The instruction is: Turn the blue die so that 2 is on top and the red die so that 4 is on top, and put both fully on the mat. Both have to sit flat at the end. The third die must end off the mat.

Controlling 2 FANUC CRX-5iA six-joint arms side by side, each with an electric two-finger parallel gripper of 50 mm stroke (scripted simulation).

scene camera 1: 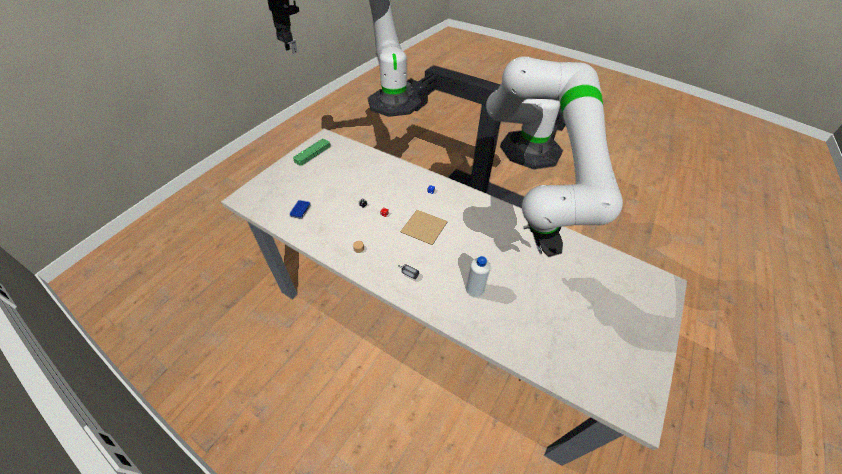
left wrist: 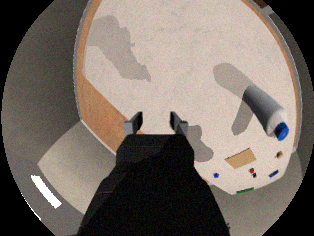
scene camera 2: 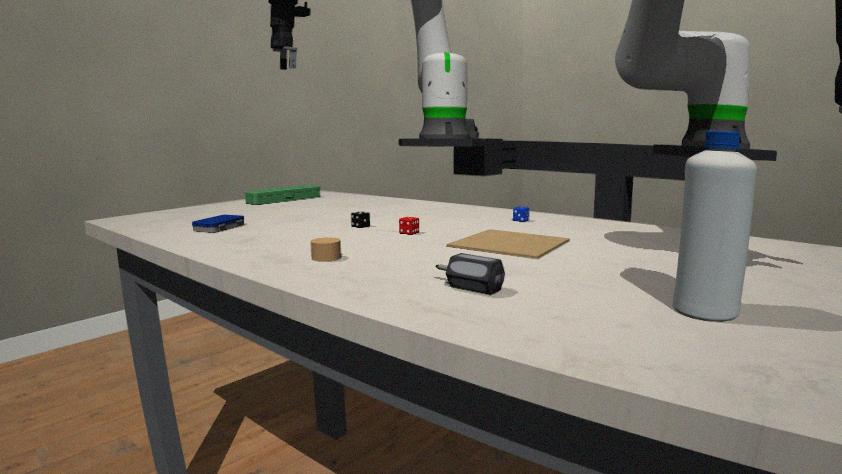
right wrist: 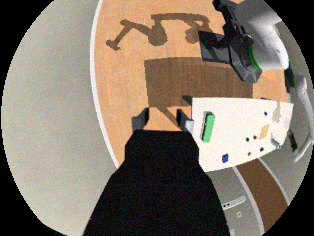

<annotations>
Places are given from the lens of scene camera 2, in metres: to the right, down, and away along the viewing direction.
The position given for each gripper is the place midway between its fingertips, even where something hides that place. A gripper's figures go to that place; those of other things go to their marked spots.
right gripper (scene camera 2: 287, 68): -0.42, -0.53, 1.54
tan mat (scene camera 2: 533, 246): 0.16, 0.01, 0.72
white bottle (scene camera 2: 719, 188): 0.26, -0.04, 0.40
green case (scene camera 2: 266, 196): -0.38, -0.10, 1.21
dark screwdriver-like tool (scene camera 2: 480, 274): 0.06, 0.04, 0.51
The marked spots on the green case and the dark screwdriver-like tool are 0.84 m apart.
</annotations>
